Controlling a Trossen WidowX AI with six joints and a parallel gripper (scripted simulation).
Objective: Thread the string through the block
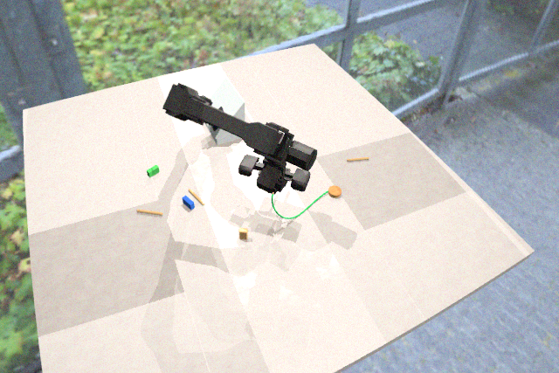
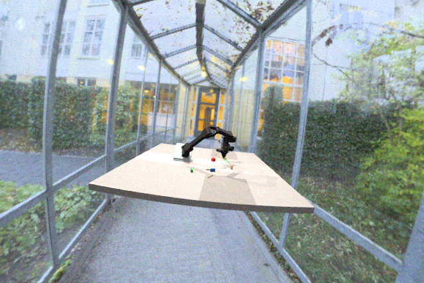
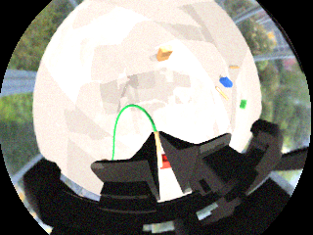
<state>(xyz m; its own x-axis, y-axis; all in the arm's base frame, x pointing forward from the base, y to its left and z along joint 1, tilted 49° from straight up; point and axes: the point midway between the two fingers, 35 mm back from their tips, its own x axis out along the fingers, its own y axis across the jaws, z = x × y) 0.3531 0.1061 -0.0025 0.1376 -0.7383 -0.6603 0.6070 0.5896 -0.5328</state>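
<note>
My gripper tip is now 100 mm past the red block, 60 mm to the right of it and 40 mm above it. From my gripper tip the other things lie so: wooden block (80 mm ahead, 110 mm to the right, 40 mm below); then thin wooden stick (10 mm behind, 10 mm to the left); then round wooden button (10 mm ahead, 200 mm to the left, 50 mm below).
</note>
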